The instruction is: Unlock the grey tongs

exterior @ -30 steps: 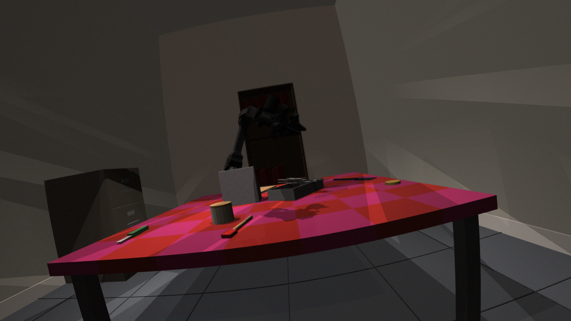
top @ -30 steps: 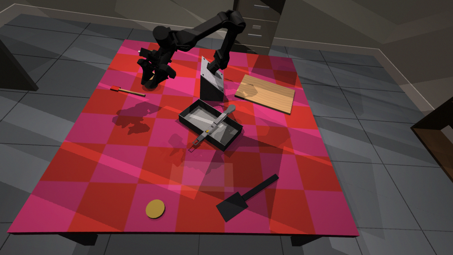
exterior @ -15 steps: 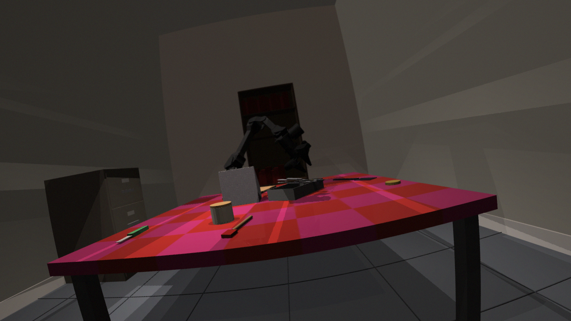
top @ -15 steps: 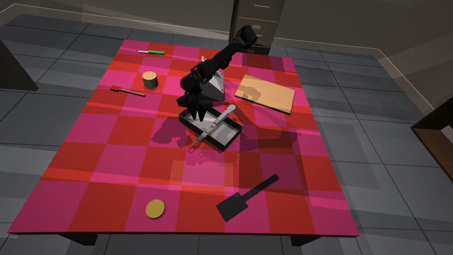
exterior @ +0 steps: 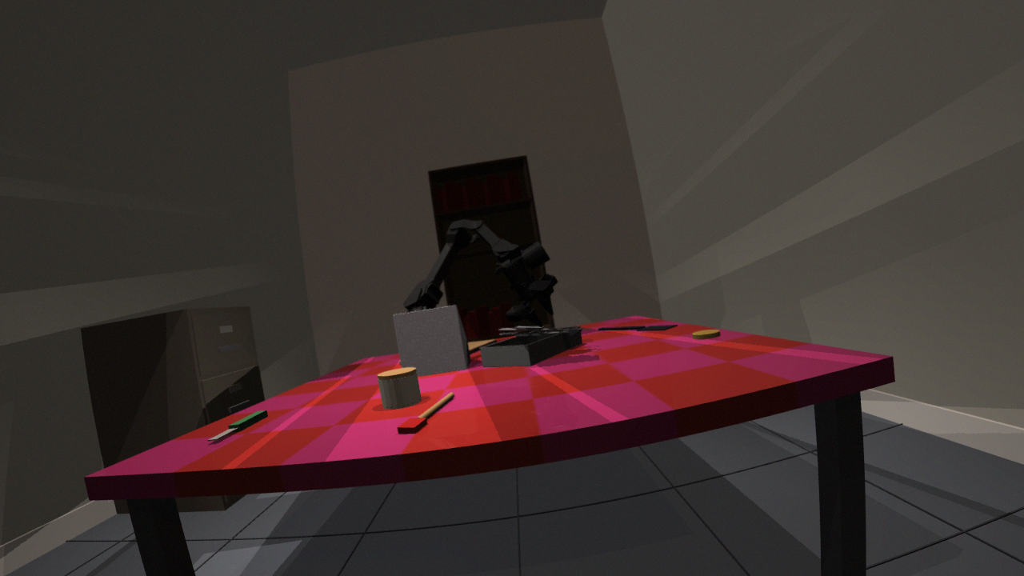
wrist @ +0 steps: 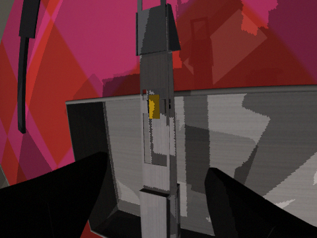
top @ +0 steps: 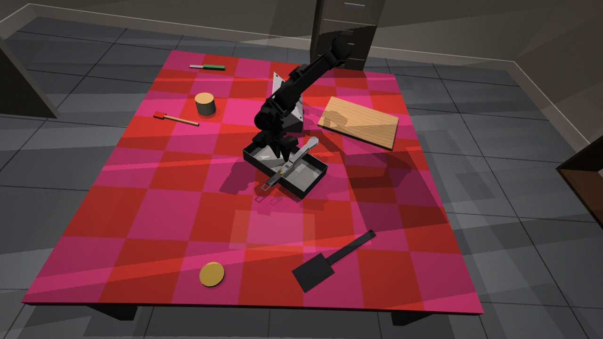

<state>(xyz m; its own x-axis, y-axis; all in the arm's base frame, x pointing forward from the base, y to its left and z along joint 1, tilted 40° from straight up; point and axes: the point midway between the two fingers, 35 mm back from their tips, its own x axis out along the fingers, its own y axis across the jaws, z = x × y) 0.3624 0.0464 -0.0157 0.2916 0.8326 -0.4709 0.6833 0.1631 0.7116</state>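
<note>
Right now the yellow lock is 3 cm below my gripper tip and 3 cm ahead of it. Also, from my gripper tip: yellow disc (41 cm ahead, 15 cm to the right, 9 cm below); roasting tin (7 cm below, 5 cm behind, 1 cm to the left); black spatula (31 cm ahead, 21 cm to the left, 9 cm below).
</note>
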